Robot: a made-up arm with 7 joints. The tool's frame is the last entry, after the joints. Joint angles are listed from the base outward.
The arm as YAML. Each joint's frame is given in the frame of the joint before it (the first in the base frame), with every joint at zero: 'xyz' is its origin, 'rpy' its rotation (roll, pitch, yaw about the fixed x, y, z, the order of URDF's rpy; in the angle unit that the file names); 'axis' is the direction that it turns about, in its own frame. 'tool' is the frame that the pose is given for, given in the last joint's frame.
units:
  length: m
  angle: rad
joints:
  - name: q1
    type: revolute
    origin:
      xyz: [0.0, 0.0, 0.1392]
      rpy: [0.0, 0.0, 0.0]
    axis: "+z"
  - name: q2
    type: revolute
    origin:
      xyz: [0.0, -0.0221, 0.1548]
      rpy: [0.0, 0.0, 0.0]
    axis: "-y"
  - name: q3
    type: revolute
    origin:
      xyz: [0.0, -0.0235, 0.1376]
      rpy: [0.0, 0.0, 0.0]
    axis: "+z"
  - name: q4
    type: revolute
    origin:
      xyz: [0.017, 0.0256, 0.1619]
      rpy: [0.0, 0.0, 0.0]
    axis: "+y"
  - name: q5
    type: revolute
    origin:
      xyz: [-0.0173, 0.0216, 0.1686]
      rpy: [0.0, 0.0, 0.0]
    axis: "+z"
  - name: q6
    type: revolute
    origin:
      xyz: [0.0, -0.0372, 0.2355]
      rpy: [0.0, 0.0, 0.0]
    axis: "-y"
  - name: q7
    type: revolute
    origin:
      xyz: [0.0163, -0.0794, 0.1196]
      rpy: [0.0, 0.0, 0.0]
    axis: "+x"
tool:
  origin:
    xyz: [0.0, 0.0, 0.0]
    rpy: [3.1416, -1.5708, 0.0]
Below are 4 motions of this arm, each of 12 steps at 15 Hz.
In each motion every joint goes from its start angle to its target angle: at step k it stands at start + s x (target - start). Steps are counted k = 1, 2, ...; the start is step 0. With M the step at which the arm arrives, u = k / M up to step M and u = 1 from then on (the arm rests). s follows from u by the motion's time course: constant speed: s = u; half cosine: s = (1 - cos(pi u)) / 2; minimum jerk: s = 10 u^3 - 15 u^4 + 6 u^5.
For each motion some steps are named. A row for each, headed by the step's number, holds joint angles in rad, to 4 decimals.
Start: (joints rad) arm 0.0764 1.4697 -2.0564 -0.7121 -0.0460 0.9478 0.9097
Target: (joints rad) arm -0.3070 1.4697 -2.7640 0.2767 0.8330 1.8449 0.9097
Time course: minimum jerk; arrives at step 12
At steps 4, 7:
4: -0.0041 1.4697 -2.2049 -0.5046 0.1385 1.1361 0.9097
7: -0.1741 1.4697 -2.5187 -0.0660 0.5283 1.5339 0.9097

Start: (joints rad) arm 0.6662 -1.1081 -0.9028 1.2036 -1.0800 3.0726 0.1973
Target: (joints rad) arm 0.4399 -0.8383 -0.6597 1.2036 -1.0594 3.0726 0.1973
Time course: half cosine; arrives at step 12
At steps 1, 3, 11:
1: 0.6623 -1.1035 -0.8987 1.2036 -1.0796 3.0726 0.1973
3: 0.6331 -1.0686 -0.8672 1.2036 -1.0770 3.0726 0.1973
11: 0.4438 -0.8429 -0.6638 1.2036 -1.0598 3.0726 0.1973

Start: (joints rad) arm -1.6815 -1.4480 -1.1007 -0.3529 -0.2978 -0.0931 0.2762
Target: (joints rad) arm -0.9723 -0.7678 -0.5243 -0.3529 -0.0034 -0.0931 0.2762
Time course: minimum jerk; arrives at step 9
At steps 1, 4, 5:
1: -1.6733 -1.4402 -1.0941 -0.3529 -0.2944 -0.0931 0.2762
4: -1.4002 -1.1782 -0.8720 -0.3529 -0.1810 -0.0931 0.2762
5: -1.2536 -1.0376 -0.7530 -0.3529 -0.1202 -0.0931 0.2762

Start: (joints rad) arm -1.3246 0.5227 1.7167 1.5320 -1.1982 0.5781 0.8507
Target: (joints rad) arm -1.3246 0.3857 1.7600 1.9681 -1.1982 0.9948 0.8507
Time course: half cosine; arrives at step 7
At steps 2, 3, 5, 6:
2: -1.3246 0.4969 1.7249 1.6141 -1.1982 0.6565 0.8507
3: -1.3246 0.4694 1.7335 1.7015 -1.1982 0.7401 0.8507
5: -1.3246 0.4115 1.7518 1.8860 -1.1982 0.9164 0.8507
6: -1.3246 0.3925 1.7579 1.9465 -1.1982 0.9742 0.8507

